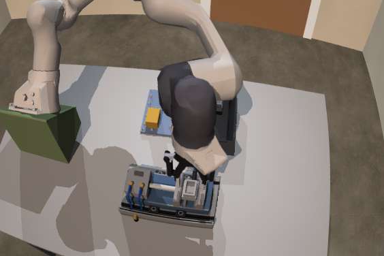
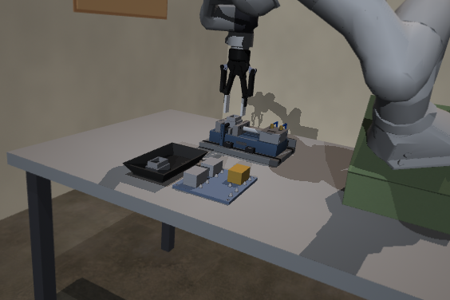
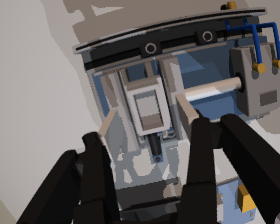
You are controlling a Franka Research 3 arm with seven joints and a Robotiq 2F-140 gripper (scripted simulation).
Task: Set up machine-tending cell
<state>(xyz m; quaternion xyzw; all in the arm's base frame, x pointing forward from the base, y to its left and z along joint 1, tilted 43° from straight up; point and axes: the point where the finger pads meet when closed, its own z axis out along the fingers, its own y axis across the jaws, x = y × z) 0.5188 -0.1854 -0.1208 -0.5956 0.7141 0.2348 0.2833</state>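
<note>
Right now the blue vise is 6 cm behind my hand, 1 cm to the left of it and 11 cm below it. Round my hand: brass blank 13 cm behind, 30 cm to the left, 13 cm below; aluminium blank 4 cm behind, 29 cm to the left, 13 cm below.
</note>
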